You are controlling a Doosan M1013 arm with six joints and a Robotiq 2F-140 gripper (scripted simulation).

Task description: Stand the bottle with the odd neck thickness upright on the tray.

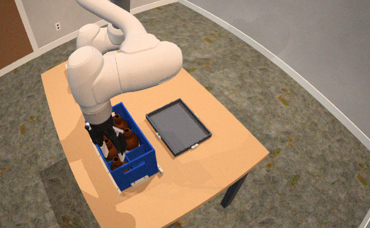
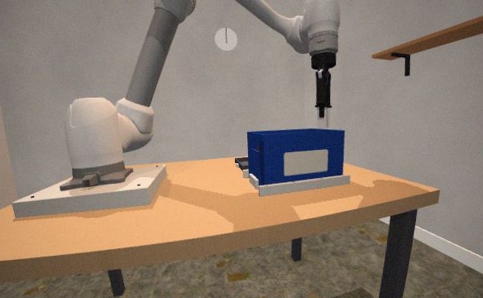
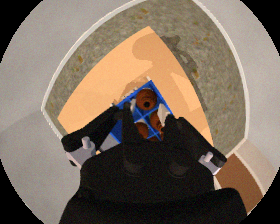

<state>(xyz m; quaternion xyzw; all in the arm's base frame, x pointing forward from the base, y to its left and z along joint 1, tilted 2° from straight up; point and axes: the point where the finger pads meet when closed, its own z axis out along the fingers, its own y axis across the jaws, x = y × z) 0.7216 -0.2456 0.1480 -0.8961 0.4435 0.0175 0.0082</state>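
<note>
My hand is 130 mm above the bottle, 90 mm past it and 10 mm to the right of it. The rest, counted from my hand: blue crate (130 mm below, 80 mm behind, 60 mm to the left); then dark tray (340 mm to the left, 200 mm below, 60 mm behind).
</note>
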